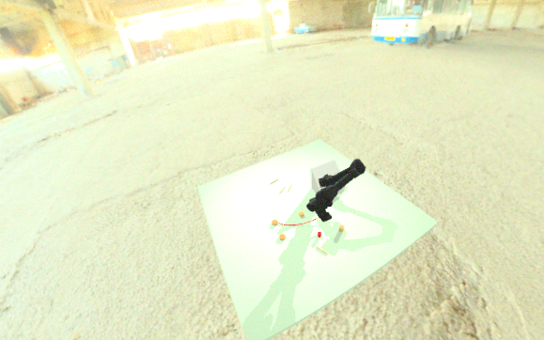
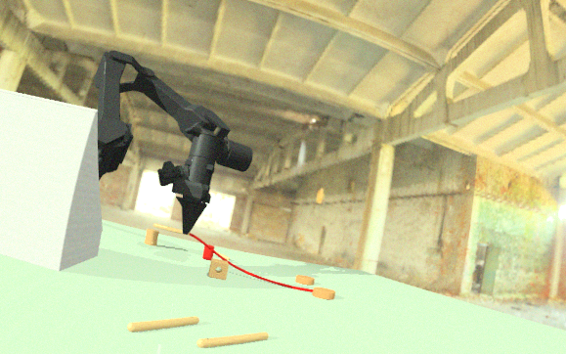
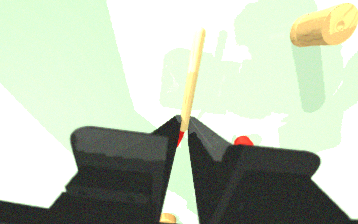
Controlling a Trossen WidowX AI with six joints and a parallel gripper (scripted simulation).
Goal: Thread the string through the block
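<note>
Now: gripper tip 20 mm past the thin wooden stick. The rest, counted from my gripper tip: wooden cylinder (90 mm behind, 110 mm to the left, 40 mm below); red cylinder (50 mm ahead, 90 mm to the left, 40 mm below); wooden block (80 mm ahead, 100 mm to the right, 40 mm below).
</note>
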